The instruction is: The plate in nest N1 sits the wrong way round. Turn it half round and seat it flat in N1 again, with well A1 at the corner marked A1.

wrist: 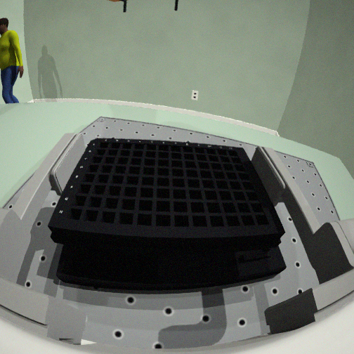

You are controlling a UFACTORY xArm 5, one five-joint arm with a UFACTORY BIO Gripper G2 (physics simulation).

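Observation:
The black plate (pixel 167 190) is level between the two fingers in the wrist view, wells facing up. Small white row letters run down its left edge, with H at the near left corner; the A end of that edge is at the far left. The black nest (pixel 165 265) shows below the plate's near side, narrower in view than the plate, which is held above it. The plate hides most of the nest, and the A1 corner mark does not show. My gripper (pixel 167 169) is shut on the plate, one finger pad at each short side.
A grey perforated board (pixel 145 315) lies under the nest, with shadows of the gripper on it. Its far edge and two far corners show beyond the plate. A person (pixel 10 55) in a yellow top stands far off at the left, before a green wall (pixel 150 55).

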